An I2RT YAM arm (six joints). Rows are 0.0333 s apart.
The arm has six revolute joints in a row. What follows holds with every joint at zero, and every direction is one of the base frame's. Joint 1 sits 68 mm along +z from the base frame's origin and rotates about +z. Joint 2 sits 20 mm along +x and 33.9 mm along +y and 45.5 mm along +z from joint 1 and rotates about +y. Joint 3 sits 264 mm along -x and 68.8 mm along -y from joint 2 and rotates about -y. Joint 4 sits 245 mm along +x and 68.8 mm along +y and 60 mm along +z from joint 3 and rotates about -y. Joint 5 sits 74 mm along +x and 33.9 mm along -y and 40.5 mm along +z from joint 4 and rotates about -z. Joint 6 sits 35.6 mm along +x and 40.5 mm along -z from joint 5 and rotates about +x. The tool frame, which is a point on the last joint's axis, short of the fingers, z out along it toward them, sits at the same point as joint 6; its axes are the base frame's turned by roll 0, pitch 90 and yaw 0 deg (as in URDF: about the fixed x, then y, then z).
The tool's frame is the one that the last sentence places.
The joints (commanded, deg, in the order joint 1, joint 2, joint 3, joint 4, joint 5, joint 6), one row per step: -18.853 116.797 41.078 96.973 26.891 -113.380; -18.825 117.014 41.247 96.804 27.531 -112.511; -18.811 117.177 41.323 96.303 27.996 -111.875; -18.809 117.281 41.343 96.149 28.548 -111.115; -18.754 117.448 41.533 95.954 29.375 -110.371; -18.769 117.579 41.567 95.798 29.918 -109.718; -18.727 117.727 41.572 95.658 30.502 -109.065; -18.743 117.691 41.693 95.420 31.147 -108.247; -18.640 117.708 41.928 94.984 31.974 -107.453; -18.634 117.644 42.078 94.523 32.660 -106.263; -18.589 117.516 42.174 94.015 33.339 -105.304; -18.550 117.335 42.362 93.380 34.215 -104.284
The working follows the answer.
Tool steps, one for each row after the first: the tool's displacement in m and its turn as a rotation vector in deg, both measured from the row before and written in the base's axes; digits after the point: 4 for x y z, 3 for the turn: 0.0006 -0.0004 -0.0010 0.842 -0.478 -0.290; 0.0005 -0.0004 -0.0016 0.748 0.053 -0.222; 0.0000 -0.0003 -0.0009 0.736 -0.380 -0.283; 0.0006 -0.0003 -0.0007 0.787 -0.467 -0.498; 0.0000 -0.0004 -0.0010 0.658 -0.297 -0.332; 0.0000 -0.0001 -0.0012 0.675 -0.277 -0.318; 0.0002 -0.0005 0.0002 0.722 -0.602 -0.390; 0.0009 -0.0001 -0.0001 0.801 -0.479 -0.454; 0.0004 -0.0005 0.0001 0.989 -0.744 -0.314; 0.0003 -0.0002 0.0002 0.853 -0.539 -0.338; 0.0005 -0.0004 0.0006 0.930 -0.630 -0.522
Tool pose at each row, in the base's axes (x y z in m, rotation vector in deg; rounded; the steps above come from the unrounded poses): 0.3318 -0.1303 0.1649 -43.618 82.039 -125.738; 0.3324 -0.1307 0.1639 -42.595 82.839 -125.251; 0.3329 -0.1311 0.1623 -42.276 83.754 -124.753; 0.3329 -0.1314 0.1614 -41.409 84.480 -124.333; 0.3335 -0.1317 0.1607 -40.294 85.350 -124.024; 0.3336 -0.1321 0.1598 -39.520 86.064 -123.694; 0.3336 -0.1322 0.1586 -38.772 86.791 -123.333; 0.3338 -0.1327 0.1588 -37.581 87.439 -122.984; 0.3346 -0.1328 0.1587 -36.466 88.261 -122.602; 0.3350 -0.1332 0.1588 -35.069 89.029 -121.938; 0.3353 -0.1334 0.1590 -33.940 89.780 -121.407; 0.3357 -0.1338 0.1596 -32.557 90.659 -120.930

